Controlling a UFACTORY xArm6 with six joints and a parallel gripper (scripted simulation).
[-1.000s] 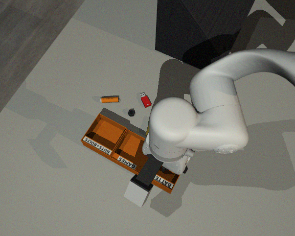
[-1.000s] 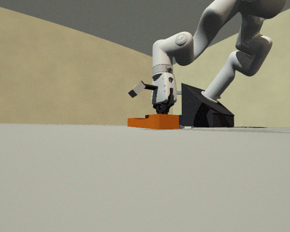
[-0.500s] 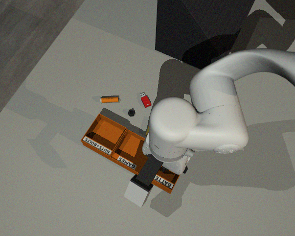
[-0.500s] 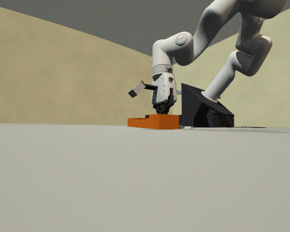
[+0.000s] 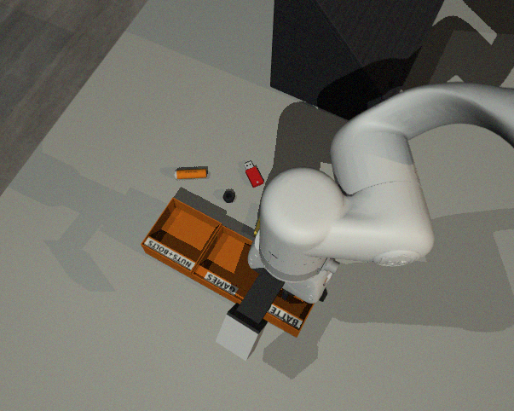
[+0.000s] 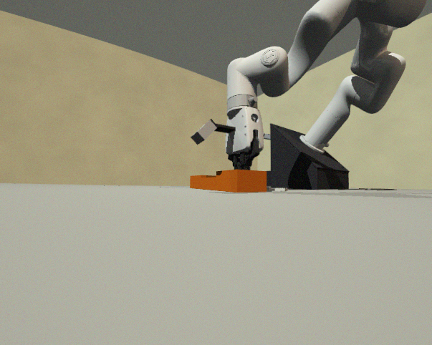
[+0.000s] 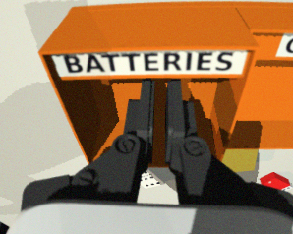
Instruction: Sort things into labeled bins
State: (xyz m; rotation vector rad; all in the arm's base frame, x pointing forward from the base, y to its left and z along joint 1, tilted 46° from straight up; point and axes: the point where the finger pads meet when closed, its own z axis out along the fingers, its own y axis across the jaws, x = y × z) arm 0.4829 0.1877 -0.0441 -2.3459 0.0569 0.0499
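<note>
My hand is 120 mm past the silver nut, 30 mm to the left of it and 30 mm above it. From my hand the other things lie so: black hex nut 90 mm behind, 140 mm to the right, 30 mm below; then white domino 120 mm behind, 20 mm to the left, 30 mm below; then yellow block 80 mm behind, 60 mm to the right, 30 mm below.
</note>
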